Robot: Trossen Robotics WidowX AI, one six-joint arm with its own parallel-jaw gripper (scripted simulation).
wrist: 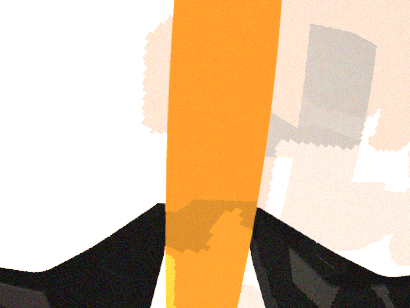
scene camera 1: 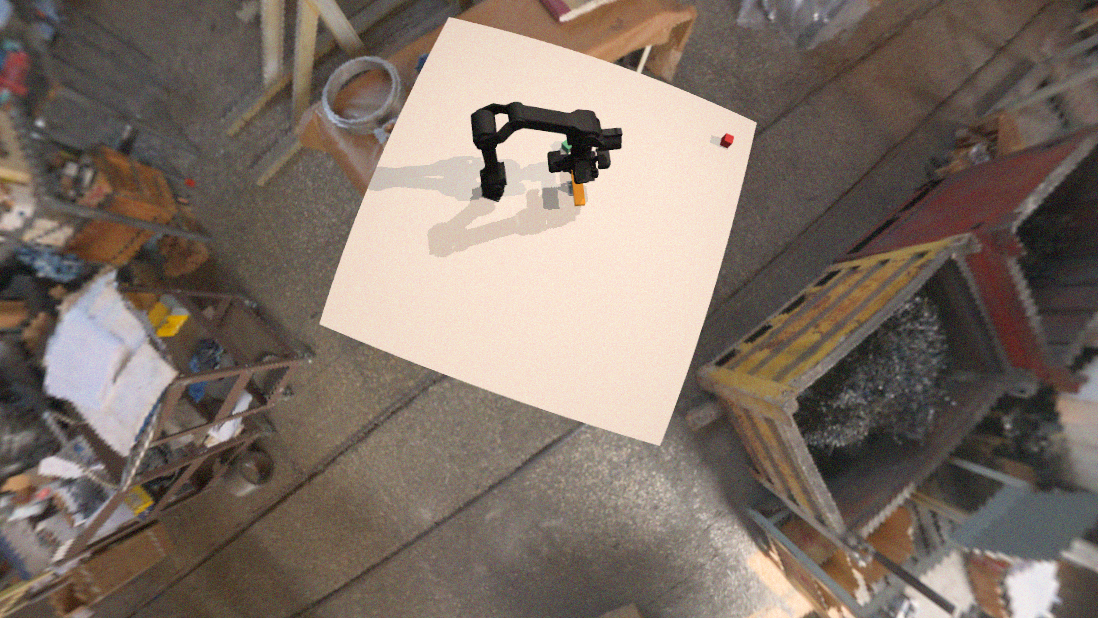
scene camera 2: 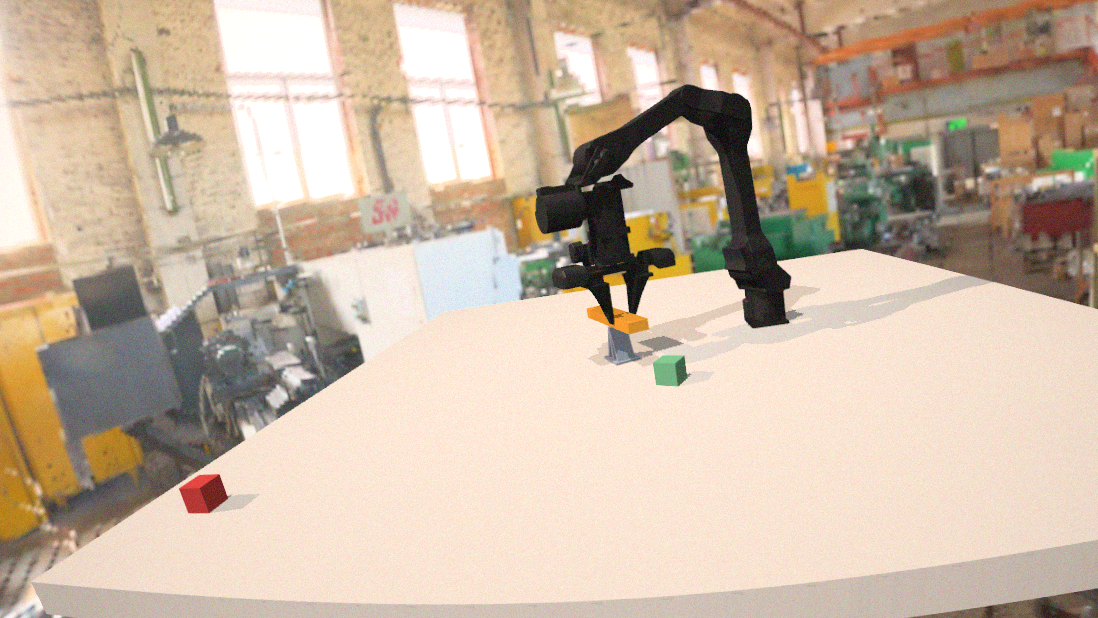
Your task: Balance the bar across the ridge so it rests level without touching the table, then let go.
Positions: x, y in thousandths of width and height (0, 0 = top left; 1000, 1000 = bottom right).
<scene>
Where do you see an orange bar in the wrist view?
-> At 543, 219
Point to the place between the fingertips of my gripper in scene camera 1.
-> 524, 279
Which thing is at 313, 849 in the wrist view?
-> My gripper.
</scene>
